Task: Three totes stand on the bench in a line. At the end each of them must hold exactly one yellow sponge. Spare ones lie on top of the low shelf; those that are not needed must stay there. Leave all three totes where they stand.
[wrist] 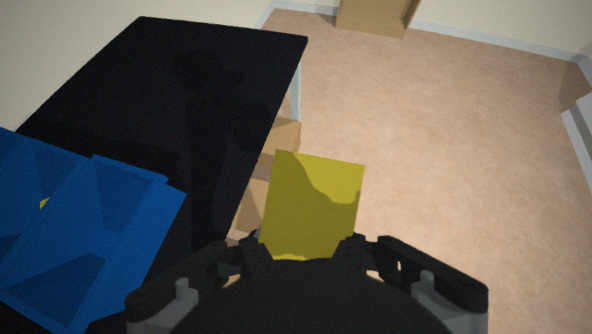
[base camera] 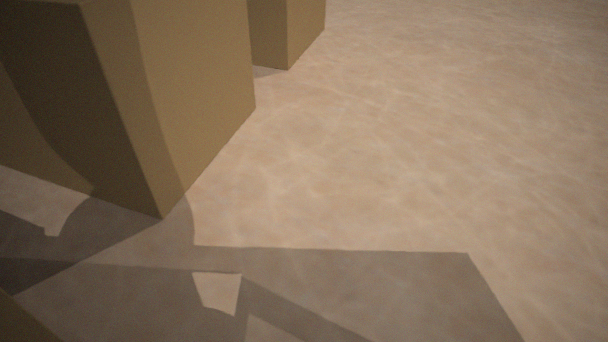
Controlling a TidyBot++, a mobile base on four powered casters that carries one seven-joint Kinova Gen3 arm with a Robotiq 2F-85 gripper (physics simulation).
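Frame: origin at the arm's base, x ahead, y left, z up, level; millimetres.
Seen in the pictures: gripper, fingertip midpoint: (wrist: 301,232).
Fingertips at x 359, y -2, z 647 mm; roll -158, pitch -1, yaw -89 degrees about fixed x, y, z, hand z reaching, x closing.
Note:
A point is followed by its place in that frame.
My gripper (wrist: 301,232) @(x 359, y -2, z 647 mm) is shut on a yellow sponge (wrist: 312,205) @(x 373, y -9, z 701 mm), which sticks out beyond the fingertips. In the wrist view they hang beside the long edge of the black bench (wrist: 150,75) @(x 961, y 575, z 365 mm), to the right of the totes. A blue tote (wrist: 155,225) @(x 389, y 328, z 415 mm) stands on the bench at the left; the part of its inside that shows has no sponge in it. Another blue tote (wrist: 65,162) @(x 563, y 673, z 405 mm) stands against its left side, cut off by the frame, with a small piece of a yellow sponge (wrist: 44,203) @(x 441, y 660, z 413 mm) showing inside. The third tote cannot be made out. I cannot identify the low shelf.
Tan boxes (base camera: 200,90) (wrist: 282,135) stand on the floor beside and under the bench. A pale bench leg (wrist: 295,95) @(x 1113, y 2, z 85 mm) is at the far corner. A tan piece of furniture (wrist: 375,17) @(x 2742, y -958, z -297 mm) stands by the far wall, and a white object (wrist: 580,120) @(x 1224, y -2478, z -296 mm) is at the right edge.

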